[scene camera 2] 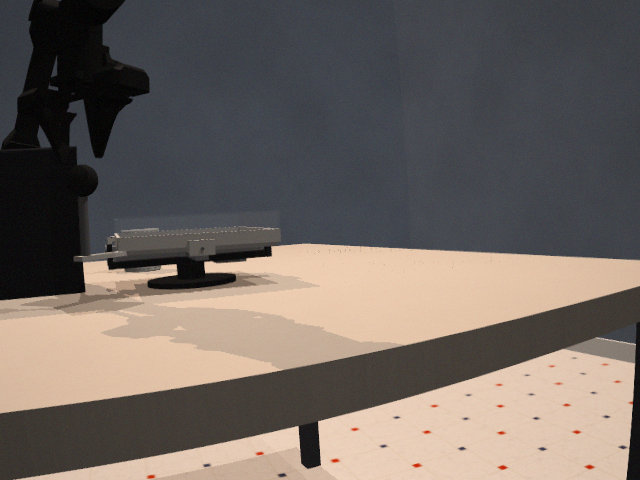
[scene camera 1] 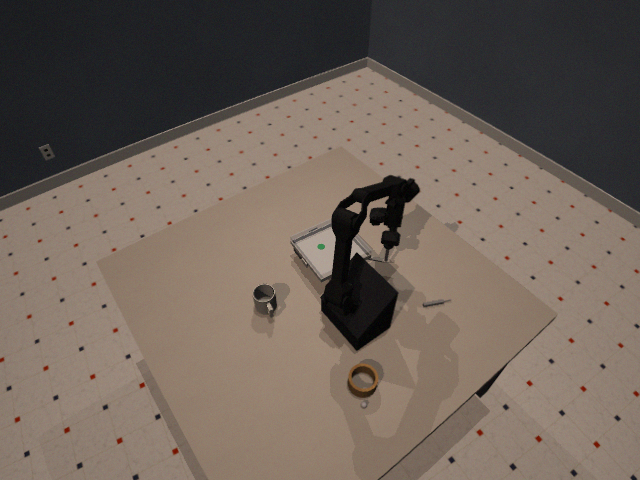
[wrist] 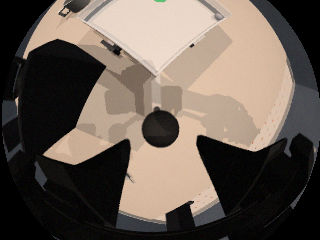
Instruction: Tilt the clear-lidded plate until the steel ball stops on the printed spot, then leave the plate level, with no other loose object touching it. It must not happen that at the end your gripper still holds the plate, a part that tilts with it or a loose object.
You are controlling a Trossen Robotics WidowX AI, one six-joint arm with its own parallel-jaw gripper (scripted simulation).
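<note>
My gripper is there in the pictures, with scene camera 1 and the wrist view both showing it. I see a black pedestal as well.
</note>
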